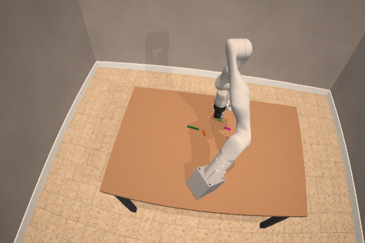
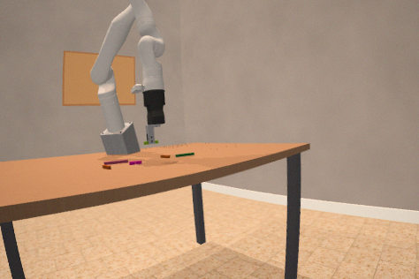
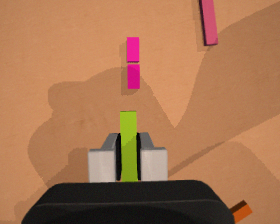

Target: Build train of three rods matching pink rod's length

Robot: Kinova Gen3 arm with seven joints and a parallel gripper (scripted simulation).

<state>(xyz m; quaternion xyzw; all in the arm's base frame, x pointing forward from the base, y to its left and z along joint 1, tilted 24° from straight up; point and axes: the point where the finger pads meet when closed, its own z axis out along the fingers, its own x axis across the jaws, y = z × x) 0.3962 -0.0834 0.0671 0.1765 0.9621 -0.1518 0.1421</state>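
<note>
Right now my hand is 110 mm past the pink rod, 80 mm to the left of it and 80 mm above it. The rest, counted from my hand: green rod (10 mm behind, 180 mm to the left, 80 mm below); lime rod (10 mm below).
</note>
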